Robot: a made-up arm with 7 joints. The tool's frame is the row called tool. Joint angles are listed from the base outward. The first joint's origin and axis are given. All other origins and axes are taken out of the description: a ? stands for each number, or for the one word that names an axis. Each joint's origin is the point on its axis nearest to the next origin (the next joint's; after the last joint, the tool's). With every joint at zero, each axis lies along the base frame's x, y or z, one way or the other. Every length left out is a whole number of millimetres.
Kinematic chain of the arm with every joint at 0, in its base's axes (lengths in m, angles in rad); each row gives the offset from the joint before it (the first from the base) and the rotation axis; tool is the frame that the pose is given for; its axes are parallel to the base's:
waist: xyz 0 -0.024 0.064 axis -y
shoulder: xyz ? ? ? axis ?
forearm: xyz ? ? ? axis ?
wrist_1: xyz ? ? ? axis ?
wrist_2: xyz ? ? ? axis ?
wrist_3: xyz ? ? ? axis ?
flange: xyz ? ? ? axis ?
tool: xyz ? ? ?
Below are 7 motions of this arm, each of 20 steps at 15 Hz.
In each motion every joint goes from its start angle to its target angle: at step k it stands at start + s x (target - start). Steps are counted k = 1, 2, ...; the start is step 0. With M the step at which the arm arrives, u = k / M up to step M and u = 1 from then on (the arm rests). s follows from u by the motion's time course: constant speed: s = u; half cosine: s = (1 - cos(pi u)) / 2; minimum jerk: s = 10 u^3 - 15 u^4 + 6 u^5.
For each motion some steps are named. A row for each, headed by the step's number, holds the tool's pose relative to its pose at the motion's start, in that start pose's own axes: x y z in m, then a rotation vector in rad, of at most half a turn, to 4 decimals.
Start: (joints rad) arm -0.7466 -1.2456 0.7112 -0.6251 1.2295 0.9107 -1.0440
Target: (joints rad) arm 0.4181 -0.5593 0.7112 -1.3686 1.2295 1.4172 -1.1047
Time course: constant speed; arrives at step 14
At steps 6, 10, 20:
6: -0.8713 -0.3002 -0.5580 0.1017 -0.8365 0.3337
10: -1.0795 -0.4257 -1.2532 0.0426 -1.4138 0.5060
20: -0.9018 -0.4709 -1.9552 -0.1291 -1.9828 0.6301

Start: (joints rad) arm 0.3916 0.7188 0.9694 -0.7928 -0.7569 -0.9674 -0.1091
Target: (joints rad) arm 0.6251 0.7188 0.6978 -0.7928 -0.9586 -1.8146 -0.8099
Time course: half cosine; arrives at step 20
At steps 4, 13, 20:
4: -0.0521 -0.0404 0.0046 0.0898 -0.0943 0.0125
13: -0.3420 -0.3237 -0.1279 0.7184 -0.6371 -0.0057
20: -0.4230 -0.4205 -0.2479 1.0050 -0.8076 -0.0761

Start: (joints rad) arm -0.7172 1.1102 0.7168 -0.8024 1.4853 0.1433 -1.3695
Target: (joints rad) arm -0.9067 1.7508 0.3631 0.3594 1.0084 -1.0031 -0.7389
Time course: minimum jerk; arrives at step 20
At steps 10, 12, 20:
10: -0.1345 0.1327 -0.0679 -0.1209 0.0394 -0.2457
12: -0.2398 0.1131 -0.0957 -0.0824 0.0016 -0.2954
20: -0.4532 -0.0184 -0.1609 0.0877 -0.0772 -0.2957

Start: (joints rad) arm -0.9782 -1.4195 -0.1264 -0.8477 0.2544 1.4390 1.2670
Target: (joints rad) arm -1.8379 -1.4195 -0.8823 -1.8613 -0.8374 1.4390 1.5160
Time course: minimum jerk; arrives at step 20
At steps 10, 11, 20:
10: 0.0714 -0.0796 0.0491 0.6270 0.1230 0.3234
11: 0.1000 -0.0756 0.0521 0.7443 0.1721 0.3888
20: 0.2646 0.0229 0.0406 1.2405 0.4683 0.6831

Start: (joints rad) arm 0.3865 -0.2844 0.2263 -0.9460 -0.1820 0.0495 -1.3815
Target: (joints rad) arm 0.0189 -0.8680 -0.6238 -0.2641 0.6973 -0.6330 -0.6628
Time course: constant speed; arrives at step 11
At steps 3, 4, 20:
3: 0.2733 0.1376 -0.1799 -0.1307 0.3878 -0.2312
4: 0.3520 0.1634 -0.2566 -0.1695 0.5048 -0.3218
20: 0.6426 0.0854 -0.7984 -0.3080 1.0962 -1.1179

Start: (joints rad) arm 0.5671 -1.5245 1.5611 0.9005 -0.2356 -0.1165 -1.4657
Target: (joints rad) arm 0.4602 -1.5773 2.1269 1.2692 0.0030 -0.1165 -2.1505
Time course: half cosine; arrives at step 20
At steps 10, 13, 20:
10: -0.3109 0.0794 0.0282 0.1337 -0.1956 0.5013
13: -0.4570 0.0522 0.0388 0.2341 -0.2816 0.7193
20: -0.6175 -0.0289 0.0452 0.3874 -0.3771 0.9704

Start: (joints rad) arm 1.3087 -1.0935 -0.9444 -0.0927 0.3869 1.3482 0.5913
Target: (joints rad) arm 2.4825 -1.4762 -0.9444 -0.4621 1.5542 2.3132 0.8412
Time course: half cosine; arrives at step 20
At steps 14, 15, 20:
14: 0.2916 -0.0935 -1.1250 -0.1989 -0.8391 0.1703
15: 0.3485 -0.0642 -1.1927 -0.1971 -0.9292 0.1341
20: 0.5026 0.0270 -1.3299 -0.1690 -1.1508 0.0125

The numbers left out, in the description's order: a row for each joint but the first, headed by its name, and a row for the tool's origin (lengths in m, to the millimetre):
shoulder: xyz -0.237 0 0.338, axis +z
forearm: xyz -0.223 -0.005 0, axis -x
wrist_1: xyz 0 0.157 0.014, axis -x
wrist_2: xyz 0 0.241 0.331, axis +y
wrist_3: xyz -0.302 0 0.074, axis -x
flange: xyz 0 0.143 0.021, axis +y
tool: xyz 0.039 0 0.392

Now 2 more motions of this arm.
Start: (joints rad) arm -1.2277 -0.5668 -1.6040 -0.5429 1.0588 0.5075 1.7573
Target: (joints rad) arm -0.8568 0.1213 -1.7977 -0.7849 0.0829 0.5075 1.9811
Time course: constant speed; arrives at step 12
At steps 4, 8, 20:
4: -0.0495 -0.1132 -0.1136 -0.1064 -0.0503 0.1423
8: -0.1054 -0.2341 -0.1660 -0.1517 -0.0495 0.3240
20: -0.1566 -0.3469 -0.1612 -0.1227 0.0037 0.5156

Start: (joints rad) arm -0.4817 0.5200 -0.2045 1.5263 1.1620 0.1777 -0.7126
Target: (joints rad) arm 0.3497 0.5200 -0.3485 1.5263 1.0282 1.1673 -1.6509
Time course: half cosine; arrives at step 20
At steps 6, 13, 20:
6: -0.1040 0.2013 -0.0404 -0.1557 -0.2265 -0.0161
13: -0.2004 0.6895 -0.2632 -0.5910 -0.6730 0.0682
20: -0.1603 0.8894 -0.4061 -0.8113 -0.8144 0.1930

